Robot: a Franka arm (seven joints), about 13 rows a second.
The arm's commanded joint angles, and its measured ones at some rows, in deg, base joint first. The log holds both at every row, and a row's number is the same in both.
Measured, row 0:
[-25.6 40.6 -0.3 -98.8 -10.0 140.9 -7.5]
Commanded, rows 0 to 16:
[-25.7 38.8 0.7 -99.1 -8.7 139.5 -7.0]
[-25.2 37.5 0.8 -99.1 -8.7 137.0 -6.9]
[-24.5 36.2 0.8 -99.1 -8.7 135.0 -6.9]
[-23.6 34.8 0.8 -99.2 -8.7 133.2 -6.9]
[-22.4 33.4 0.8 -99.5 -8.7 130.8 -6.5]
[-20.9 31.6 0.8 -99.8 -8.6 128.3 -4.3]
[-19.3 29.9 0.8 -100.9 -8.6 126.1 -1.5]
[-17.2 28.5 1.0 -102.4 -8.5 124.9 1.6]
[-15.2 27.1 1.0 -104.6 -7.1 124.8 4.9]
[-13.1 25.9 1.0 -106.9 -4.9 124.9 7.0]
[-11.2 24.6 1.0 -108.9 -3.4 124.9 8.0]
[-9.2 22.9 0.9 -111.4 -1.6 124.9 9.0]
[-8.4 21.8 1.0 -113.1 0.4 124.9 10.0]
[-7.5 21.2 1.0 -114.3 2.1 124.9 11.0]
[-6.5 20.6 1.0 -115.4 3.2 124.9 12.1]
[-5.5 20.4 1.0 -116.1 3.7 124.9 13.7]
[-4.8 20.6 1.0 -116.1 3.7 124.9 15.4]
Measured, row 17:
[-6.3 23.0 1.5 -113.4 1.9 124.6 12.3]
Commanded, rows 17 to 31:
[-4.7 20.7 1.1 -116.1 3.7 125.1 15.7]
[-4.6 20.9 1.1 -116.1 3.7 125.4 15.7]
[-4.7 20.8 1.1 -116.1 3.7 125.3 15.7]
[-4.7 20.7 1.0 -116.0 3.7 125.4 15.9]
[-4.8 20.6 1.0 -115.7 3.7 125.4 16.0]
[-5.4 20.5 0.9 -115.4 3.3 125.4 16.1]
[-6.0 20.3 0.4 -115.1 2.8 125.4 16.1]
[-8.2 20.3 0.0 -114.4 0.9 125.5 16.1]
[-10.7 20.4 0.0 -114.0 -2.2 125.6 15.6]
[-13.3 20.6 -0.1 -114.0 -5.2 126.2 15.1]
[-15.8 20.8 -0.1 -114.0 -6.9 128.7 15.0]
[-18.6 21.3 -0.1 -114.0 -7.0 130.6 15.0]
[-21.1 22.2 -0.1 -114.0 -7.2 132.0 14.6]
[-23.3 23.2 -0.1 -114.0 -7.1 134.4 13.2]
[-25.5 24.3 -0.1 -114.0 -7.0 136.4 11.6]
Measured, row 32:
[-22.3 22.4 -0.9 -114.0 -5.8 133.0 12.8]
